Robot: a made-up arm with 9 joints.
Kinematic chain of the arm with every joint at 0, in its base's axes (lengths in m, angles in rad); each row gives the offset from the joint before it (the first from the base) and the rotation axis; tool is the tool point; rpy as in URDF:
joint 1: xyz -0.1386 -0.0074 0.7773 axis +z
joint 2: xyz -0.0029 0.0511 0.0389 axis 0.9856 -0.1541 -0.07
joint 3: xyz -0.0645 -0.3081 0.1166 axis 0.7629 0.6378 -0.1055
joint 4: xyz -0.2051 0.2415 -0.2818 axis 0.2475 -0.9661 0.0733
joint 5: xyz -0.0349 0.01 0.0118 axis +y
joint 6: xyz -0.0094 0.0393 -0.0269 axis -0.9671 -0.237 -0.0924
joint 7: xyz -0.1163 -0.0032 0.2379 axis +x
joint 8: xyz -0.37 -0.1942 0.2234 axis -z
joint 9: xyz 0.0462 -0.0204 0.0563 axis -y
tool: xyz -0.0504 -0.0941 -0.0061 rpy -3.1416 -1.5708 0
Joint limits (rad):
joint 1: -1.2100..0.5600
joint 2: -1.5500..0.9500
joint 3: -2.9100..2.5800
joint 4: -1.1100..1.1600
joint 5: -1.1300..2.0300
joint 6: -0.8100..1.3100
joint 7: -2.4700..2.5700
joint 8: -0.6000..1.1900
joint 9: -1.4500..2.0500
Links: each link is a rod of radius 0.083 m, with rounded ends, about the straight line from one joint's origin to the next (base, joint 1, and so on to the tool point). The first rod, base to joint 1, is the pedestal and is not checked.
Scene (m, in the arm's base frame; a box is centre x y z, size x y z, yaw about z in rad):
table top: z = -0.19
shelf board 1: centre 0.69 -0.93 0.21 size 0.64 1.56 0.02 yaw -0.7
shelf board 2: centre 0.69 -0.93 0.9 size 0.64 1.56 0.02 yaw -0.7
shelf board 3: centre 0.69 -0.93 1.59 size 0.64 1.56 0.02 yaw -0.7
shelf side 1: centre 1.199 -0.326 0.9 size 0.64 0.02 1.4 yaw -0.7
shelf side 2: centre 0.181 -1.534 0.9 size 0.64 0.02 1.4 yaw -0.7
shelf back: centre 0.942 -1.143 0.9 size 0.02 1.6 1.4 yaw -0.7
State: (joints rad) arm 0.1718 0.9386 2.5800 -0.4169 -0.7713 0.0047 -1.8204 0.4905 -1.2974
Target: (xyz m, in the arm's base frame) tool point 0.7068 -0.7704 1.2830
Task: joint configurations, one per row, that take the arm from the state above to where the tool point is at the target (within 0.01 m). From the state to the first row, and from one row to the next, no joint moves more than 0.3 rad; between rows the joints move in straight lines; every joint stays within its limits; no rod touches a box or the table.
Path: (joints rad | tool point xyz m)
1: 0.0235 0.8031 2.5055 -0.5258 -0.6197 -0.2050 -1.7573 0.4273 -1.3123 | 0.1697 -1.1705 0.4789
2: -0.1248 0.6676 2.4309 -0.6347 -0.4681 -0.4148 -1.6942 0.3640 -1.3271 | 0.0353 -1.0470 0.4807
3: -0.2730 0.5321 2.3564 -0.7436 -0.3165 -0.6245 -1.6311 0.3008 -1.3420 | -0.0658 -0.8793 0.4958
4: -0.1522 0.4644 2.0691 -0.8310 -0.2301 -0.5941 -1.7433 0.2172 -1.3711 | 0.1339 -0.8522 0.7786
5: -0.0313 0.3968 1.7819 -0.9184 -0.1437 -0.5637 -1.8555 0.1336 -1.4001 | 0.2754 -0.6988 1.0573
6: 0.0896 0.3292 1.4946 -1.0058 -0.0573 -0.5333 -1.9676 0.0501 -1.4292 | 0.3217 -0.4461 1.2830
7: 0.2324 0.3621 1.7427 -0.8957 -0.2109 -0.3539 -1.9574 0.1518 -1.3996 | 0.4139 -0.6020 1.3161
8: 0.3751 0.3949 1.9907 -0.7856 -0.3646 -0.1744 -1.9471 0.2536 -1.3700 | 0.5429 -0.7209 1.3096
9: 0.5179 0.4278 2.2387 -0.6755 -0.5183 0.0051 -1.9368 0.3554 -1.3404 | 0.7068 -0.7704 1.2831

